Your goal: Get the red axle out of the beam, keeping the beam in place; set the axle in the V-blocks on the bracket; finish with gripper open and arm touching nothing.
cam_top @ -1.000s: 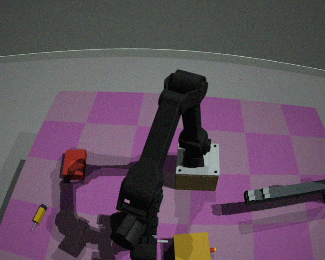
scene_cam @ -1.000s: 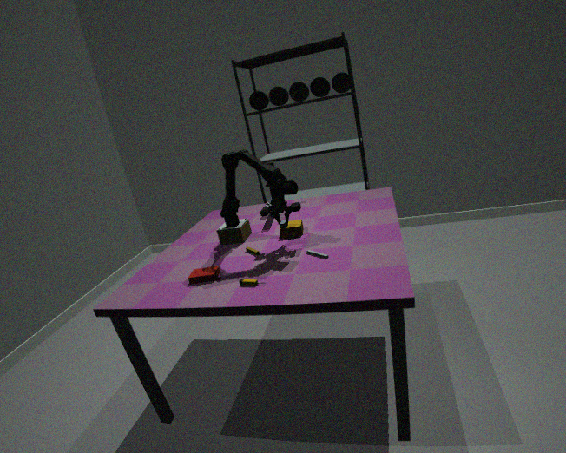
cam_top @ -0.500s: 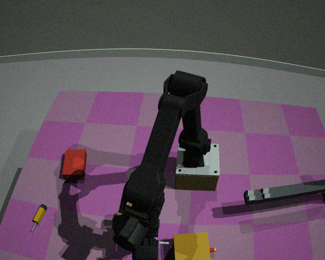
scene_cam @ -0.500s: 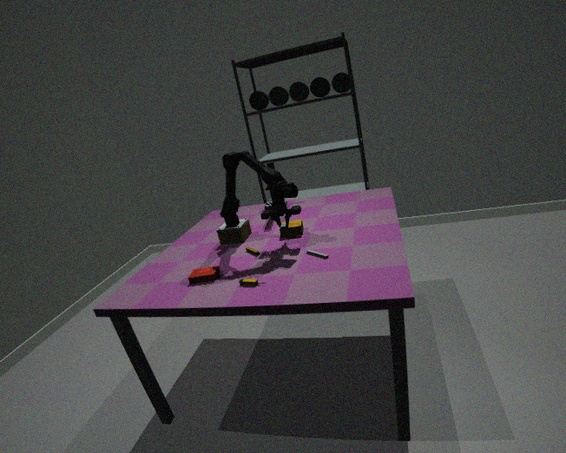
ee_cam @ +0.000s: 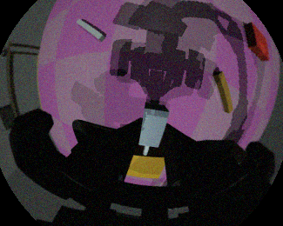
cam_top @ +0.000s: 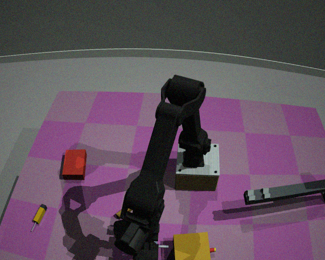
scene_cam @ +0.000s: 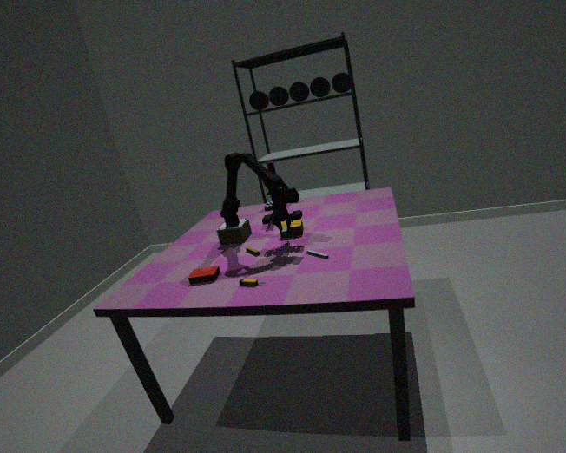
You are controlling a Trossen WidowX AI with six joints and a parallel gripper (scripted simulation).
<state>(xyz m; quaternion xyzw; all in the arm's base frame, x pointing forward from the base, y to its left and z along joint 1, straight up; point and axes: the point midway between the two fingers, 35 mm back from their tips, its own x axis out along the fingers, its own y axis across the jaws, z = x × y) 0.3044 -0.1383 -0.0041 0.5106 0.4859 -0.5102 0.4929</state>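
Right now the yellow beam is 1 cm ahead of my gripper tip, 12 cm to the left of it and 2 cm below it. From my gripper tip the other things lie so: grey-blue peg (2 cm to the left, 1 cm above); then small yellow screwdriver (9 cm behind, 38 cm to the right, 4 cm below); then brown rod (16 cm behind, 6 cm to the right, 4 cm below).
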